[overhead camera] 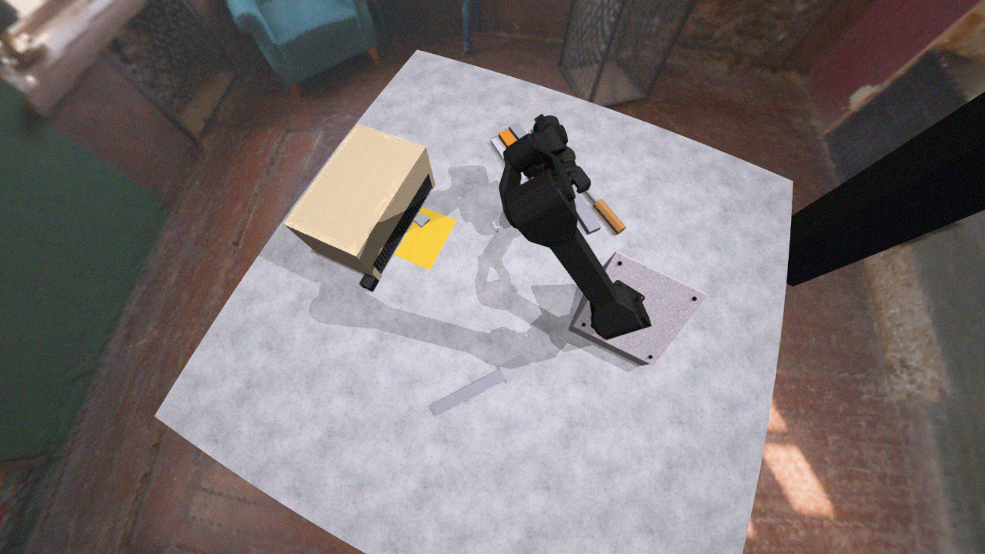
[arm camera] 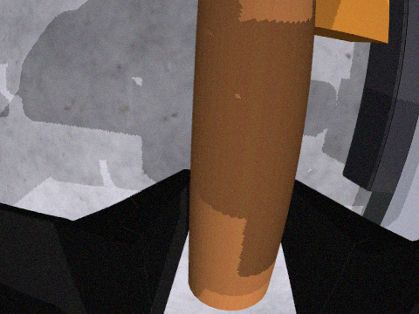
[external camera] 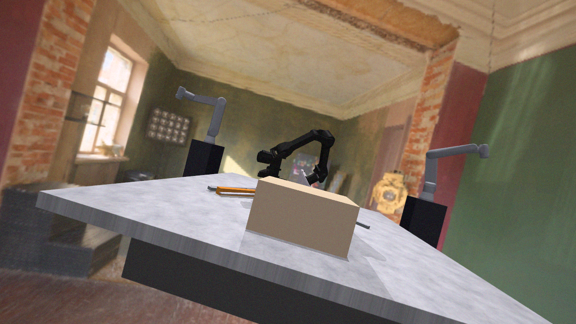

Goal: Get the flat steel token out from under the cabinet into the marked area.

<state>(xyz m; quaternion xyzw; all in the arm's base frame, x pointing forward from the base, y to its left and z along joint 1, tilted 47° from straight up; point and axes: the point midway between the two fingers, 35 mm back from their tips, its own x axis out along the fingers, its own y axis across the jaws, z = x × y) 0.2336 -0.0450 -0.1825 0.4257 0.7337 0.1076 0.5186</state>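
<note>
The black-handled tool is 10 cm to the right of my gripper tip, 4 cm ahead of it and 1 cm below it. Also, from my gripper tip: flat grey token (26 cm ahead, 18 cm to the left, 2 cm below); then grey bar (7 cm to the right, 6 cm behind, 2 cm below); then orange bar (13 cm ahead, 11 cm to the right, 1 cm below).
</note>
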